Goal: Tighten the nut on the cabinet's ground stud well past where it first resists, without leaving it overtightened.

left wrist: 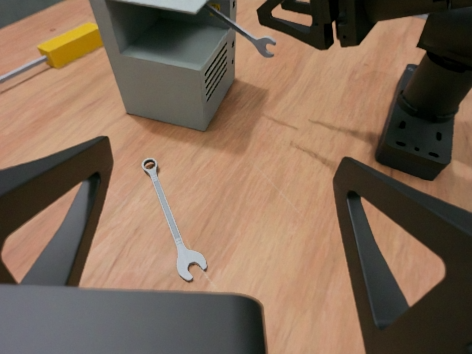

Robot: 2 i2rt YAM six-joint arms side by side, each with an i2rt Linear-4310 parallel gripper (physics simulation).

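Places are measured from the left arm's base along level axes (x ahead, y left, z up), in centimetres.
Pixels of known places: left gripper, between the fingertips: (229,159); right gripper, between the fingertips: (269,9); right arm's base, origin of its link: (421,111).
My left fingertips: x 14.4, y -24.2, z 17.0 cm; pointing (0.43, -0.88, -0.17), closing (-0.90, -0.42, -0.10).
Note:
Ahead of a thing's pixels: the offset from my left fingertips to its top centre. "spot": to the spot under its first point. Level surfaces: height alone.
The grey cabinet @(spot: dx +16.1, dy -16.2, dz -12.5 cm) (165,95) stands at the top of the left wrist view. A wrench @(spot: dx +9.9, dy -23.9, dz -6.8 cm) (240,31) reaches out of its opening beside a small yellow patch @(spot: dx +14.5, dy -26.5, dz -6.0 cm) (215,7), its open-jaw end in the air. Its other end, the ground stud and the nut cannot be made out. My right gripper (260,14) is partly open and empty, above and right of the wrench's free jaw, apart from it. My left gripper (229,159) is wide open and empty, its fingers at both sides of the view. A second wrench @(dx +8.7, dy -4.7, dz -15.9 cm) (167,212) lies on the table between and beyond them.
A yellow block-like handle @(spot: dx +38.4, dy -23.2, dz -14.9 cm) (72,45) with a metal shaft lies left of the cabinet. The right arm's black base (415,142) stands at the right on the wooden table @(dz -17.0 cm) (280,210). The cabinet's slotted side faces right, and its shadow falls beside it.

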